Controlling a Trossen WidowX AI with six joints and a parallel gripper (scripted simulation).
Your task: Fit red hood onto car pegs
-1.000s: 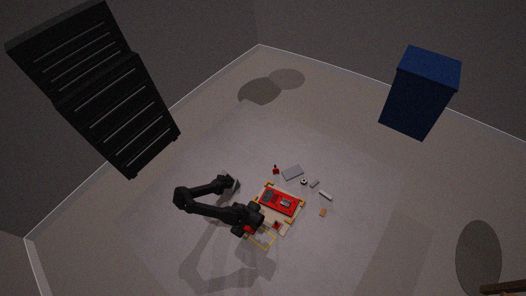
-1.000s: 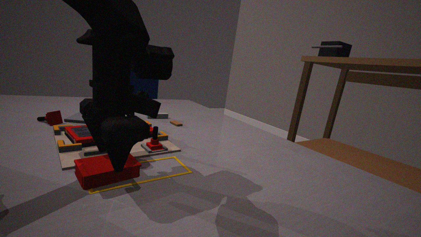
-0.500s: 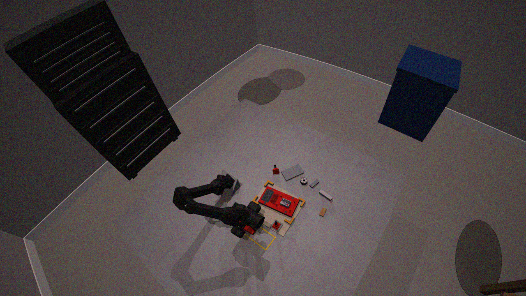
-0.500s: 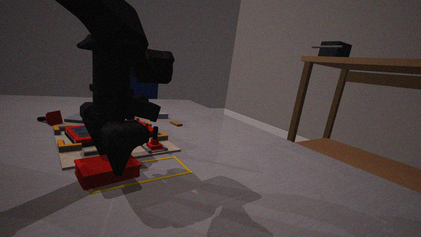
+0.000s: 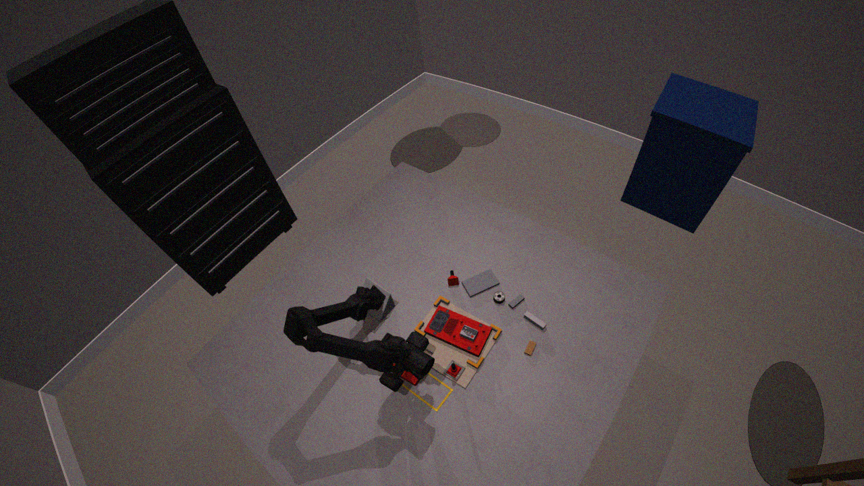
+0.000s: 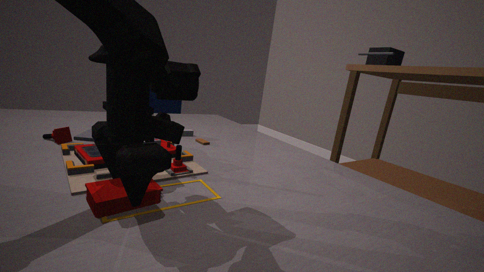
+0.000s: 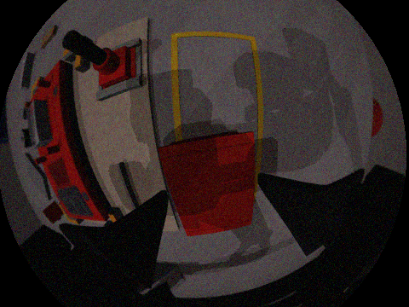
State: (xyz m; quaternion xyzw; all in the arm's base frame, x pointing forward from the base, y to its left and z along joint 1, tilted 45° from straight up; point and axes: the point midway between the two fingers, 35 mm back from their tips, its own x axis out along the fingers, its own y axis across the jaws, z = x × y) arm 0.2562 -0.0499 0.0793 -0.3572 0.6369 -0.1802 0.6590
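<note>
Now: gripper tip right at the red hood. The rest, counted from my gripper tip: small wooden block (320 mm to the left, 240 mm ahead, 10 mm below); then pale baseplate (180 mm to the left, 30 mm ahead); then grey engine block (220 mm to the left, 60 mm ahead, 10 mm above).
</note>
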